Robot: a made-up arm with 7 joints.
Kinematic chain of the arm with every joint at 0, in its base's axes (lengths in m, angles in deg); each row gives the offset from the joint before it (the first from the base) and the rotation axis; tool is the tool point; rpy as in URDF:
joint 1: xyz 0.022 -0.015 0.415 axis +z
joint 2: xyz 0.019 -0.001 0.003 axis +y
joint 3: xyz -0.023 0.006 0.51 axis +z
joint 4: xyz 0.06 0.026 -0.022 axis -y
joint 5: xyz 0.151 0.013 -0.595 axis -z
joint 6: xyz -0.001 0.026 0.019 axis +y
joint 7: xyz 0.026 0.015 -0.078 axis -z
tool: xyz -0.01 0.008 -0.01 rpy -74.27 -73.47 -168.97
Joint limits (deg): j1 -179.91..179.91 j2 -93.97..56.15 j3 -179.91..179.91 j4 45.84..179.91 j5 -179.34..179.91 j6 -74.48..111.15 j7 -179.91..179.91
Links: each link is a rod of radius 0.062 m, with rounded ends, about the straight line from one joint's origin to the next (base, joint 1, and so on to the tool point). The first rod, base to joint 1, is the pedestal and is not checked.
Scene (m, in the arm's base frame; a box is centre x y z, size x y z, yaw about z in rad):
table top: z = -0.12
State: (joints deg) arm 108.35 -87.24 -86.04 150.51 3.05 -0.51 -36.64
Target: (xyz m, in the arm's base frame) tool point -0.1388 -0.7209 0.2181
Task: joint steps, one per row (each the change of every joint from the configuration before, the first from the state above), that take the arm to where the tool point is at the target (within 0.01 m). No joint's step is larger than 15 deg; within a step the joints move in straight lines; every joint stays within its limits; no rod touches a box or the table.
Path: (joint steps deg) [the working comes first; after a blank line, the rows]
Joints at the target: 22.65 -59.04 -128.49 60.97 -6.96 23.26 -37.67
Straight joint move there: clear.

1: -14.28 4.70 -7.08 -14.92 -1.67 3.96 -0.17
2: -14.29 4.70 -7.07 -14.93 -1.67 3.96 -0.17
3: -14.28 4.70 -7.08 -14.92 -1.67 3.97 -0.18
4: -14.28 4.70 -7.07 -14.92 -1.66 3.96 -0.17
5: -14.29 4.70 -7.08 -14.93 -1.67 3.96 -0.17
6: -14.28 4.70 -7.07 -14.92 -1.67 3.96 -0.17

